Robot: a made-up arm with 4 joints.
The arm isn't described. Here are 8 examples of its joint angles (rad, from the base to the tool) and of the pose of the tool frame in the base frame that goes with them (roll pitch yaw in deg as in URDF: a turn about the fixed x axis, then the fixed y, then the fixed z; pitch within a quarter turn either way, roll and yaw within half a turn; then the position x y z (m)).
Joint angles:
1: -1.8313 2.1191 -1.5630 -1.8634
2: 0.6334 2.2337 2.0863 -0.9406
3: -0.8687 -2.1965 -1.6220 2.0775
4: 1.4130 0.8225 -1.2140 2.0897
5: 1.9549 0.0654 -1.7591 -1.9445
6: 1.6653 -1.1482 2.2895 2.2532
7: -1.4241 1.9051 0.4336 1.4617
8: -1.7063 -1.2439 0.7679 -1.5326
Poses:
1: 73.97 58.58 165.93 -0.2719 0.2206 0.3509
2: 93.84 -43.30 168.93 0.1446 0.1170 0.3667
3: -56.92 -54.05 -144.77 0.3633 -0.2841 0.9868
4: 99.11 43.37 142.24 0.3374 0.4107 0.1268
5: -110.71 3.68 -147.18 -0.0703 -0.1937 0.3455
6: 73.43 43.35 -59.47 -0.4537 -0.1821 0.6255
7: -27.20 -23.38 -72.96 -0.1950 -0.0365 0.8154
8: -23.05 41.14 -114.99 -0.0046 -0.3509 0.8105
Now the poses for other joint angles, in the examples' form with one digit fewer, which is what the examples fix.
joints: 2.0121 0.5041 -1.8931 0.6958
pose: 49.8 27.3 -133.8 -0.471 0.306 0.366
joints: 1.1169 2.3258 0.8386 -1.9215
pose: 105.3 -32.8 101.3 0.517 0.164 0.388
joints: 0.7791 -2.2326 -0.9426 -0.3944
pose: 120.4 -39.7 4.4 0.421 -0.108 0.551
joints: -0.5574 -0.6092 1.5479 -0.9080
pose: -51.1 34.9 -120.3 0.162 -0.176 0.715
